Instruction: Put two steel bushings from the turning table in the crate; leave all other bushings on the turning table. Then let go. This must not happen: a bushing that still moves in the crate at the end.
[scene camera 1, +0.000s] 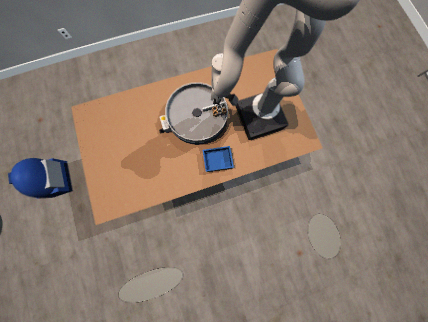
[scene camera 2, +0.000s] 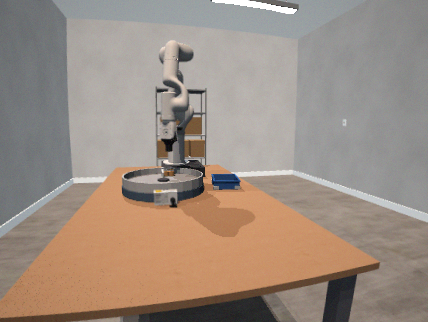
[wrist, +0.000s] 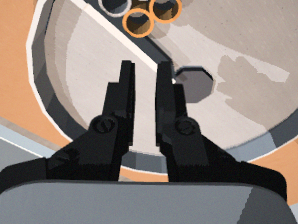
Observation:
In view: my gripper (wrist: 145, 80) and a turning table (scene camera 1: 186, 116).
The turning table shows as well in the wrist view (wrist: 241, 56).

